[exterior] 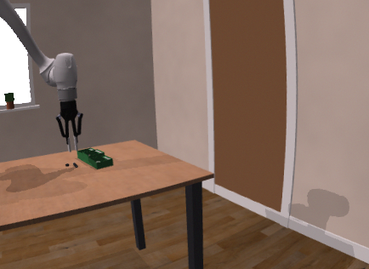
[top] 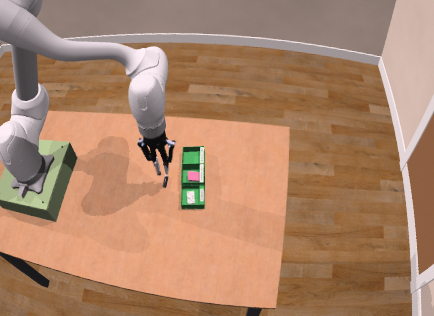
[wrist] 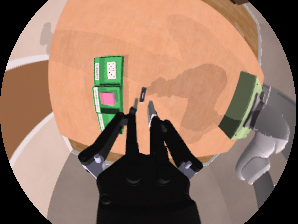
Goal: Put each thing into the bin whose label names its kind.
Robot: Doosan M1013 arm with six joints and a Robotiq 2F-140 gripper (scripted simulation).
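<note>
Right now my hand is 10 cm above the black bar. Also, from my hand: small dark piece: 3 cm behind, 3 cm to the left, 10 cm below; pink block: 11 cm ahead, 3 cm to the left, 9 cm below; small white piece: 9 cm ahead, 3 cm to the left, 9 cm below.
</note>
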